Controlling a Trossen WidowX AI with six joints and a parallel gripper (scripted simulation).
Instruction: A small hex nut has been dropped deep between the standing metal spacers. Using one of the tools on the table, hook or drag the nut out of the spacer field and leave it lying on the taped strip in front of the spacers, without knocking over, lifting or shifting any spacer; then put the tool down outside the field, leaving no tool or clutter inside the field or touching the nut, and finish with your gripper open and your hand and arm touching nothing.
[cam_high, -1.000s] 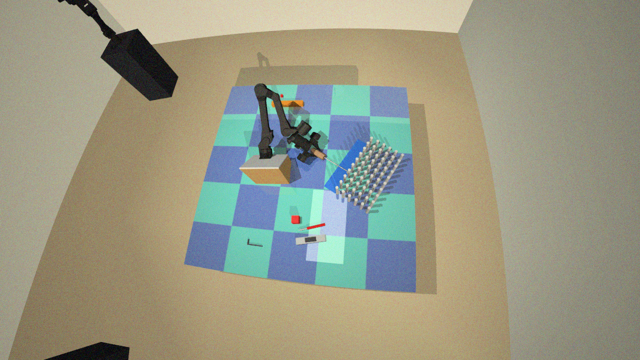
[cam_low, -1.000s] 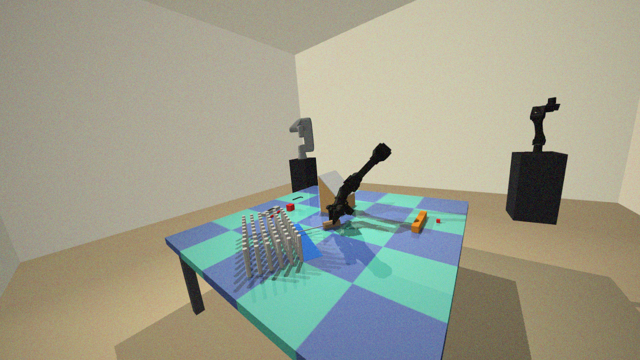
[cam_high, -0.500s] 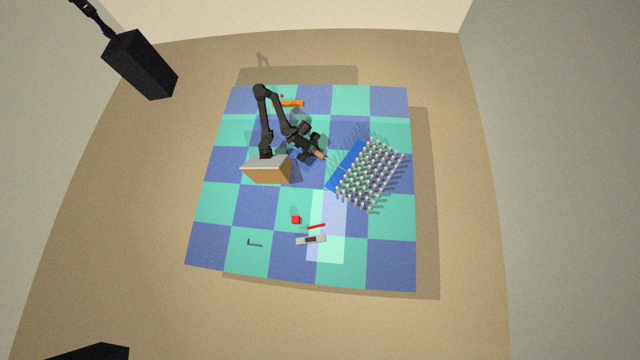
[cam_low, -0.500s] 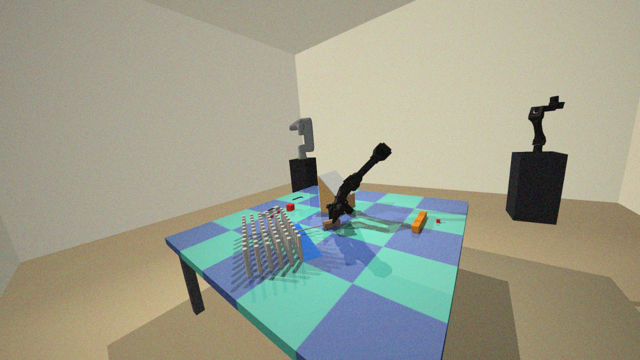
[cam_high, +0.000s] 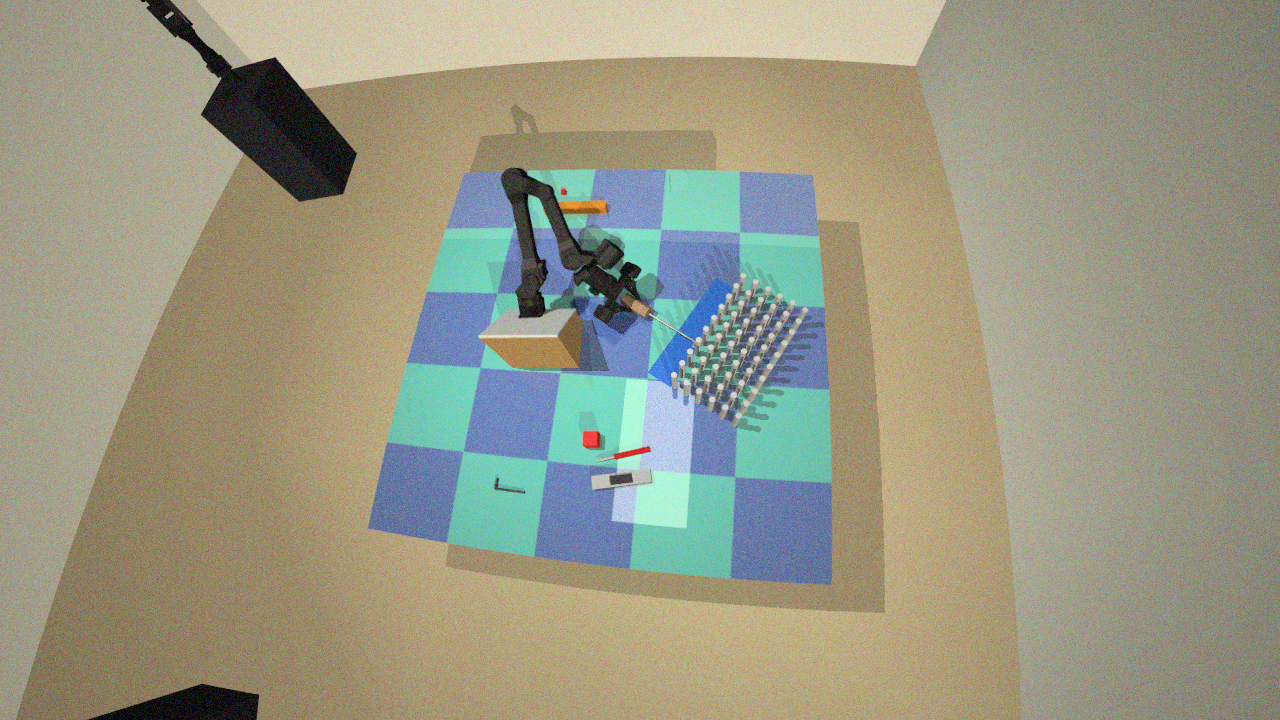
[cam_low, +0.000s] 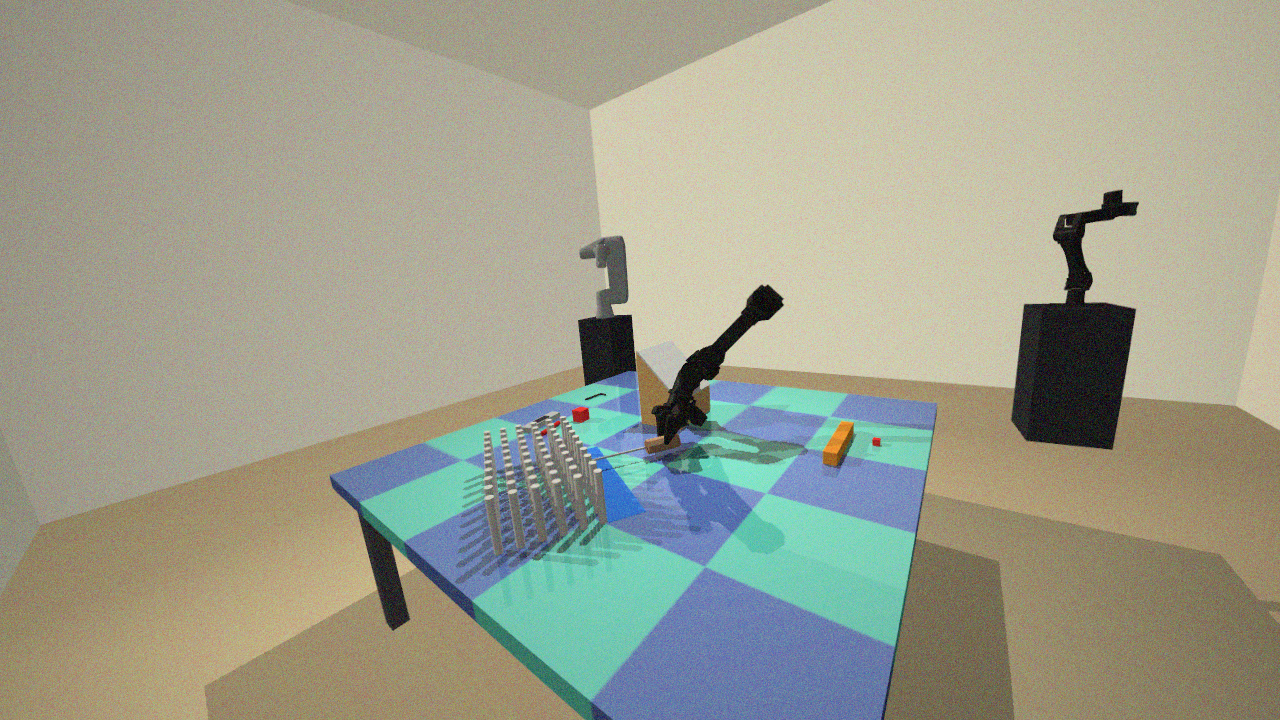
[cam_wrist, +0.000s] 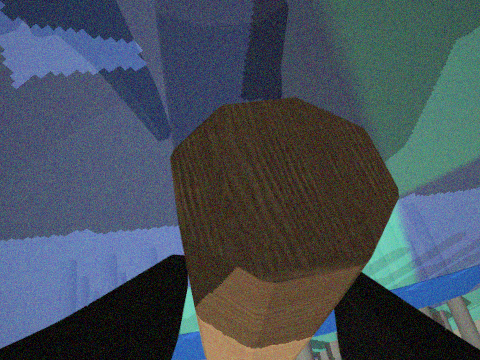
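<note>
Now: gripper tip 80 mm short of the wooden-handled pick, 60 mm to the left of it and 10 mm above it. From my gripper tip the other things lie so: orange block (210 mm behind, 400 mm to the left, 10 mm below); then blue taped strip (170 mm ahead, 80 mm to the right, 30 mm below); then red-handled tool (70 mm behind, 440 mm to the right, 20 mm below).
</note>
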